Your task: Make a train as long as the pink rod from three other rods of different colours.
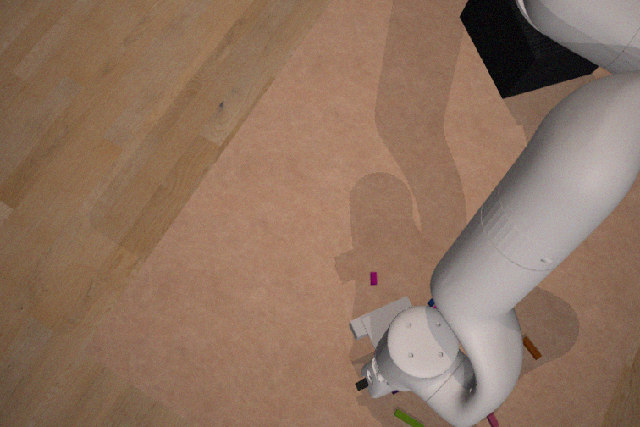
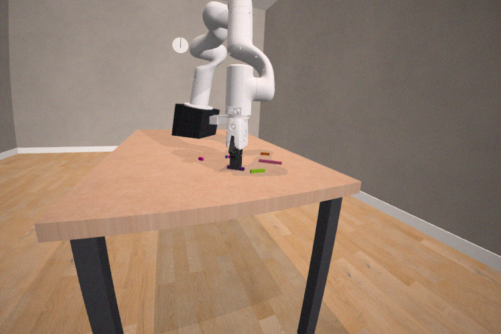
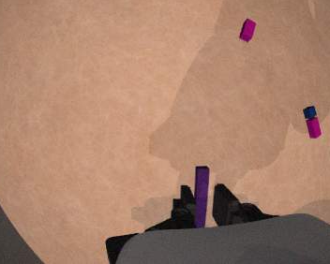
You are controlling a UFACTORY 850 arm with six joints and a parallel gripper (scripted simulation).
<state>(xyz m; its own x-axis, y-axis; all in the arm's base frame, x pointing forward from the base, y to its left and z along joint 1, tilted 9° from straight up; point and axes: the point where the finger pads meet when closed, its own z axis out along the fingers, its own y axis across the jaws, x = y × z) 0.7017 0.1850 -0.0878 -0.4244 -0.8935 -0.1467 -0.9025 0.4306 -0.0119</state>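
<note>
The purple rod is 20 mm below my hand. Round my hand: lime rod: 30 mm ahead, 70 mm to the left, 20 mm below; then blue rod: 140 mm behind, 20 mm to the right, 20 mm below; then pink rod: 70 mm behind, 140 mm to the left, 20 mm below.
</note>
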